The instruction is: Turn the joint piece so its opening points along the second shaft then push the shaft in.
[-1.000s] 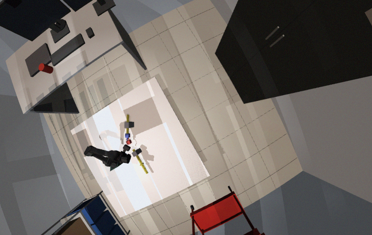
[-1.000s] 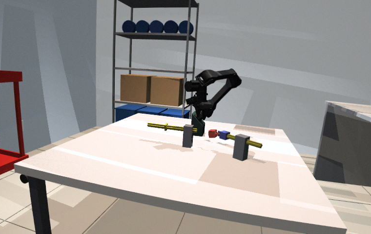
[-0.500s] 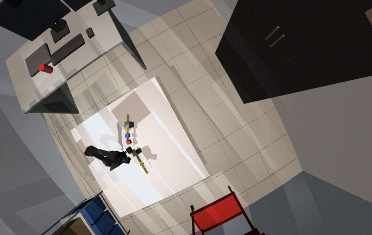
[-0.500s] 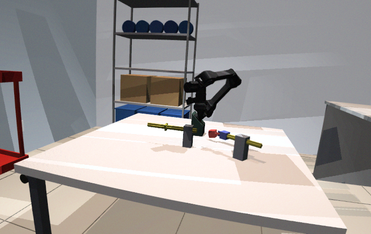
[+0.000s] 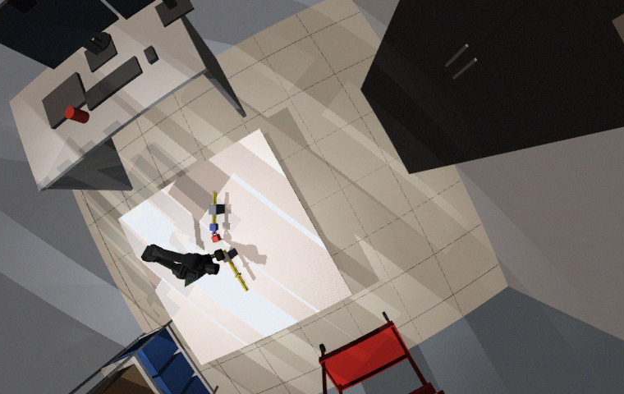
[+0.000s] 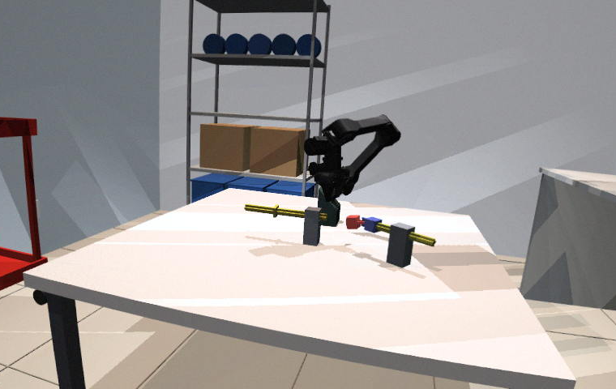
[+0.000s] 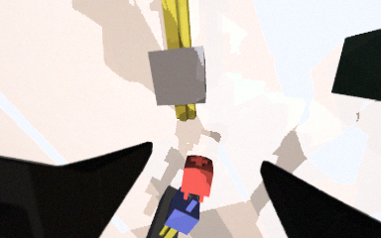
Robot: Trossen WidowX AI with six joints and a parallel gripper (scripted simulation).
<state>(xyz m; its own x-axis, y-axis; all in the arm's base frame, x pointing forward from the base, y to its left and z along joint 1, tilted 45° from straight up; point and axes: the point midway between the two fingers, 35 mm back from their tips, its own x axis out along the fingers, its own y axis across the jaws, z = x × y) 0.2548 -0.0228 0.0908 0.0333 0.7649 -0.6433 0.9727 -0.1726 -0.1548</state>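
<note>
Now: the red joint piece 8 cm to the left of my gripper tip, 7 cm below it and 2 cm ahead of it.
</note>
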